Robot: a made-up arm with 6 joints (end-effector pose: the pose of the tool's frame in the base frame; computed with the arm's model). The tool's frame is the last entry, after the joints. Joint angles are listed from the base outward.
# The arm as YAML. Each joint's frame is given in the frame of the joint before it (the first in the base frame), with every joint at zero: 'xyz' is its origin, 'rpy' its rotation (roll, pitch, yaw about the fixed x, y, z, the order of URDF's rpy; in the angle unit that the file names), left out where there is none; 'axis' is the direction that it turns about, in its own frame. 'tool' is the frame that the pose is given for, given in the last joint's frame.
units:
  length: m
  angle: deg
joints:
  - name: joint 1
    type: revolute
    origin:
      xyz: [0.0, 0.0, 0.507]
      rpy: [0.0, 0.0, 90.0]
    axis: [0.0, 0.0, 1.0]
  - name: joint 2
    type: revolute
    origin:
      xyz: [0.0, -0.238, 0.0]
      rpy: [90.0, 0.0, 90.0]
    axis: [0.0, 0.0, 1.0]
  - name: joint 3
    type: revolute
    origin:
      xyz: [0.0, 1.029, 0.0]
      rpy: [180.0, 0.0, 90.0]
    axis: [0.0, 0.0, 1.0]
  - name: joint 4
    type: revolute
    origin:
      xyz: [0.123, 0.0, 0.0]
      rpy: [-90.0, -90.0, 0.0]
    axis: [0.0, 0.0, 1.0]
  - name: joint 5
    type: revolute
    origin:
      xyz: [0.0, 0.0, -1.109]
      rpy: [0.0, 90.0, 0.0]
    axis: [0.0, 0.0, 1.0]
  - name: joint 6
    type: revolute
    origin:
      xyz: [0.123, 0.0, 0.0]
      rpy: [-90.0, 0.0, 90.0]
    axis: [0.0, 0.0, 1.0]
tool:
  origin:
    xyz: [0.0, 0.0, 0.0]
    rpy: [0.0, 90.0, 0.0]
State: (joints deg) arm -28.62 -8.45 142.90 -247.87 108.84 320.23
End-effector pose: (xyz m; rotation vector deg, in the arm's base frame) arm -0.7292 0.5207 1.9680 159.87 46.95 19.36
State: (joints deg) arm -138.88 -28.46 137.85 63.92 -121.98 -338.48
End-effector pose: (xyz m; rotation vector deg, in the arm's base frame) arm 0.9063 0.9155 1.5838 25.20 60.91 162.32
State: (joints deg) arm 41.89 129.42 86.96 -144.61 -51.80 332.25
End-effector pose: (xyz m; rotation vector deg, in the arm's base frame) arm 1.4838 1.4061 -0.7975 -145.15 -99.90 -1.90
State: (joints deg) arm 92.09 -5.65 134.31 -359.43 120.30 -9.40
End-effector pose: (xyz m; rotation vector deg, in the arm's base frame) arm 0.0286 -0.8118 2.0291 -70.77 79.39 58.34
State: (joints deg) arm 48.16 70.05 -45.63 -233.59 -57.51 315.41
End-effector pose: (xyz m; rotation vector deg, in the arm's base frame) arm 0.6375 0.5868 -0.2809 -142.12 38.48 54.74
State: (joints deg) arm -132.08 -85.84 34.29 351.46 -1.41 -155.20
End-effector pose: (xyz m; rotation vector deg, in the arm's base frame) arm 1.0126 1.1208 1.5869 11.56 -62.46 34.15
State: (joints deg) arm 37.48 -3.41 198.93 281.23 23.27 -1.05
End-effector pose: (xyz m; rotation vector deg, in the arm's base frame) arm -0.6877 -0.5874 0.9472 -31.92 93.04 -71.10
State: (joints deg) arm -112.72 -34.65 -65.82 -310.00 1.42 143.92
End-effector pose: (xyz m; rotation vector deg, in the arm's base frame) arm -0.2959 -0.7128 0.8228 -92.91 127.55 39.18
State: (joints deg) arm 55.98 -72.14 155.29 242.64 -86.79 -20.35
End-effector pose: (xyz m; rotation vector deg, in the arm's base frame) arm -0.8536 -1.0696 -0.1206 -78.48 -123.77 87.57
